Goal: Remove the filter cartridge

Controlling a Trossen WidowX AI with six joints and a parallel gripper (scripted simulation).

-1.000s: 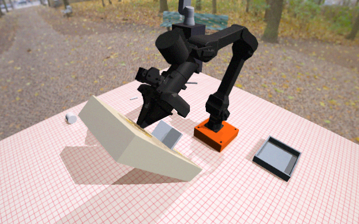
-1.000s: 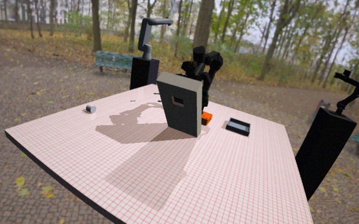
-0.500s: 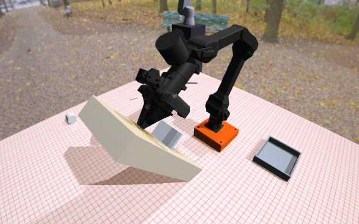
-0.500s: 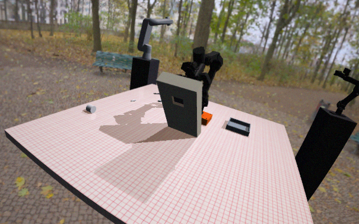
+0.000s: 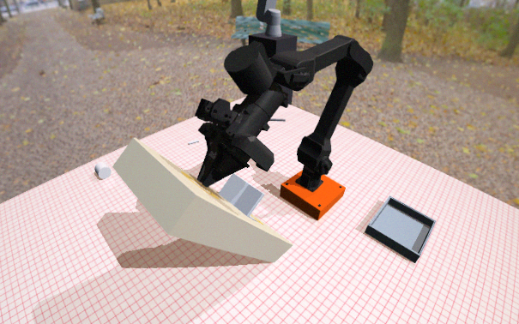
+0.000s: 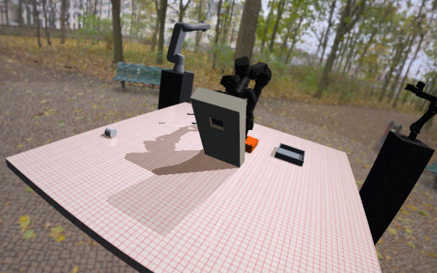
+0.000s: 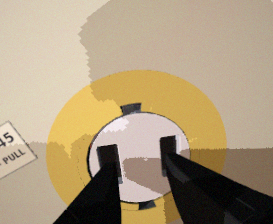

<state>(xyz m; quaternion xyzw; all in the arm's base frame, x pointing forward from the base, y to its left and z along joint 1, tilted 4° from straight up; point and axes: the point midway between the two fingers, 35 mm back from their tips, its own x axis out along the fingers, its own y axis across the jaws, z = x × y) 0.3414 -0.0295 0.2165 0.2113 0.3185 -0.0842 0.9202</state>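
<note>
My gripper tip is now 20 mm short of the white round filter cartridge and 10 mm above it. Also, from my gripper tip: cream service panel: 30 mm behind, 90 mm below; then dark tray: 400 mm behind, 310 mm to the left, 250 mm below.
</note>
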